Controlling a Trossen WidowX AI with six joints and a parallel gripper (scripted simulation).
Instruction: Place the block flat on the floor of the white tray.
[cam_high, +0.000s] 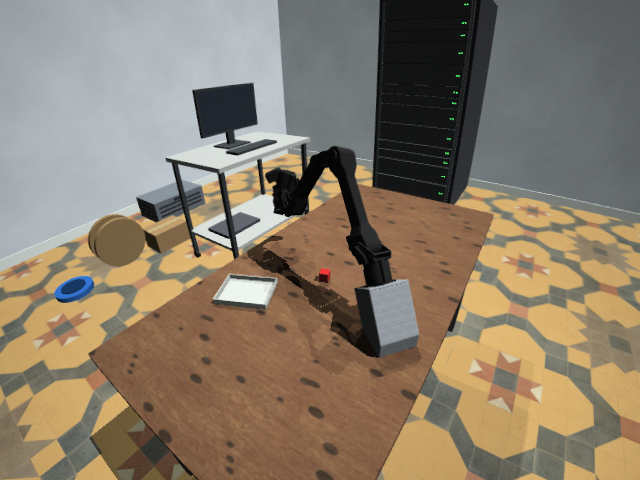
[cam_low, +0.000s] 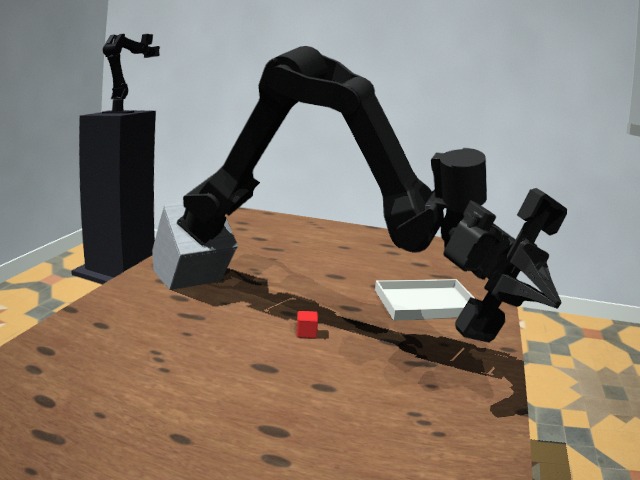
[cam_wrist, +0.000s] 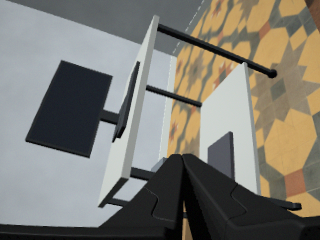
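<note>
My gripper is now 310 mm past the red block, 160 mm to the right of it and 180 mm above it. Also, from my hand: white tray: 150 mm behind, 370 mm to the left, 190 mm below.
</note>
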